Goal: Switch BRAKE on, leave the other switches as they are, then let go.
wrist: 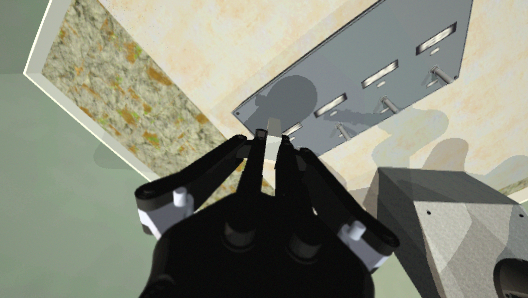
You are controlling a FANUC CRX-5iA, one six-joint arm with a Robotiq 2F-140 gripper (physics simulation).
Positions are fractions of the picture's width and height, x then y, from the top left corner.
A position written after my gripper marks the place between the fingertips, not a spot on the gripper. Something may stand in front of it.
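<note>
Gripper, mine (0.52, 0.43), visible. Grey switch panel (0.65, 0.27), visible too.
</note>
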